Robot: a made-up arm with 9 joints.
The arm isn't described. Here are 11 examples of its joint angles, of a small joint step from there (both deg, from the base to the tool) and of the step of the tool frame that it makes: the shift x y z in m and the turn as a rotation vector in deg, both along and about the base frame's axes.
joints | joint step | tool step
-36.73 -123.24 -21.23 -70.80 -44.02 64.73 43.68 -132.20 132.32 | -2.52 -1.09 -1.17 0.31 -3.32 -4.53 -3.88 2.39 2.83 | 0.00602 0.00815 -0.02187 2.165 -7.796 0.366
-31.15 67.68 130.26 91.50 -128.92 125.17 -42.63 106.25 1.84 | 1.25 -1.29 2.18 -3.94 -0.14 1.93 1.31 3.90 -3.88 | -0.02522 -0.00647 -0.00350 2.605 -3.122 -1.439
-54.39 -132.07 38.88 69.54 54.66 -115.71 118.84 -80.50 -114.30 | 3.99 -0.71 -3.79 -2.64 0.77 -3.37 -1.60 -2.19 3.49 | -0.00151 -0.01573 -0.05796 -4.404 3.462 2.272
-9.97 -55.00 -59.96 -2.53 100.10 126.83 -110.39 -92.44 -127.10 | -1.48 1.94 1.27 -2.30 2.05 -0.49 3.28 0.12 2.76 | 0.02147 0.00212 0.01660 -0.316 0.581 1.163
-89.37 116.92 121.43 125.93 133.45 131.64 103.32 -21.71 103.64 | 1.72 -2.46 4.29 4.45 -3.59 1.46 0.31 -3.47 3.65 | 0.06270 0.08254 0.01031 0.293 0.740 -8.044
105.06 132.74 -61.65 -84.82 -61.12 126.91 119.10 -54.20 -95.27 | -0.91 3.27 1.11 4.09 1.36 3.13 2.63 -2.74 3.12 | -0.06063 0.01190 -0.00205 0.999 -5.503 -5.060
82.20 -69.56 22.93 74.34 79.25 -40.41 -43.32 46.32 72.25 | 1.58 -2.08 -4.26 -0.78 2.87 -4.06 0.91 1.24 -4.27 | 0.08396 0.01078 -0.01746 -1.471 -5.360 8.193
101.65 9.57 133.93 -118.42 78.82 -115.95 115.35 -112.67 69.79 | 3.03 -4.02 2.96 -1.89 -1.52 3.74 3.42 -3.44 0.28 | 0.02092 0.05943 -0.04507 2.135 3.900 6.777
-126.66 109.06 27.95 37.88 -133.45 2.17 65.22 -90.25 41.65 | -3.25 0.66 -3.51 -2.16 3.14 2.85 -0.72 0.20 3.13 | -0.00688 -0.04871 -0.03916 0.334 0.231 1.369
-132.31 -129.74 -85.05 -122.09 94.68 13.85 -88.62 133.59 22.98 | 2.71 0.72 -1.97 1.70 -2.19 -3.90 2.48 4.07 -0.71 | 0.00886 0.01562 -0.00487 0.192 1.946 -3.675
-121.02 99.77 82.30 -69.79 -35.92 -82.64 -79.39 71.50 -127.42 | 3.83 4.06 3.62 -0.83 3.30 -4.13 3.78 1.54 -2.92 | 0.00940 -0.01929 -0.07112 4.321 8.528 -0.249
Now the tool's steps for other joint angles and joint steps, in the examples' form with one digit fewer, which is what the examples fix.
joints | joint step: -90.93 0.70 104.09 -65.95 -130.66 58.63 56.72 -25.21 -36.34 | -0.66 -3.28 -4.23 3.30 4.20 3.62 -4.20 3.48 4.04
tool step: -0.0816 -0.0381 -0.0211 0.36 -10.43 -6.00
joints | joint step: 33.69 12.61 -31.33 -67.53 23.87 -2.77 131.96 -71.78 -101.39 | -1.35 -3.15 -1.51 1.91 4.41 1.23 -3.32 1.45 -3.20
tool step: -0.0126 0.0341 -0.0184 -0.91 -2.39 -6.47
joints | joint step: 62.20 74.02 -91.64 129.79 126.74 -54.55 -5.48 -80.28 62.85 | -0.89 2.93 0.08 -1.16 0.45 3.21 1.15 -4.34 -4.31
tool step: -0.0089 -0.0227 0.0268 -3.42 -6.26 -2.24
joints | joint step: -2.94 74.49 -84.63 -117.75 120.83 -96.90 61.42 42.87 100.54 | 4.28 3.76 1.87 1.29 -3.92 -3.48 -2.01 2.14 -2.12
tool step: -0.1373 0.0094 0.0243 3.89 8.29 5.44
